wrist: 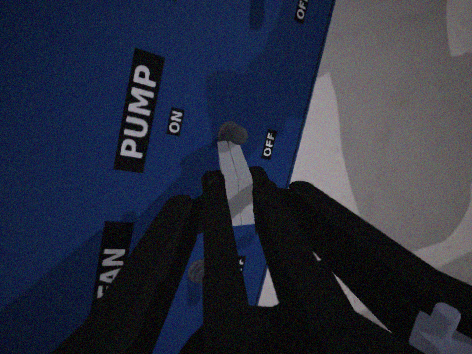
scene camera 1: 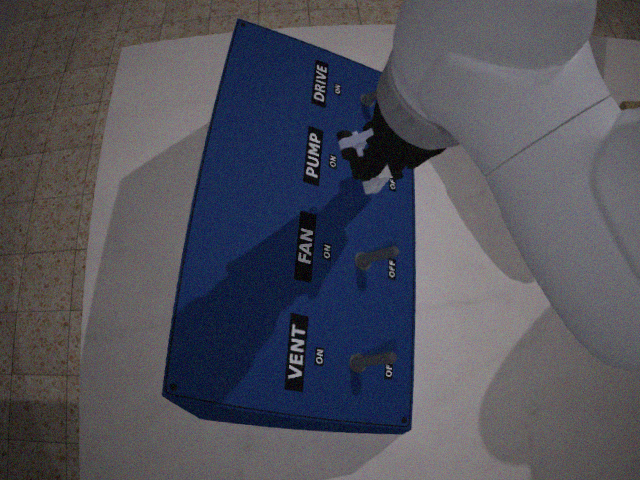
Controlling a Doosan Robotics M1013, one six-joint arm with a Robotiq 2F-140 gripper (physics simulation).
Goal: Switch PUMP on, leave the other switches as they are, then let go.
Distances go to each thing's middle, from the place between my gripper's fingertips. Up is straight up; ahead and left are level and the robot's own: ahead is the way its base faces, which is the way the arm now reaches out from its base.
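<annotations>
You'd find my gripper 30 mm to the right of the blue switch panel (scene camera 1: 274, 305) and 80 mm short of it, and it's 20 mm above it.
</annotations>
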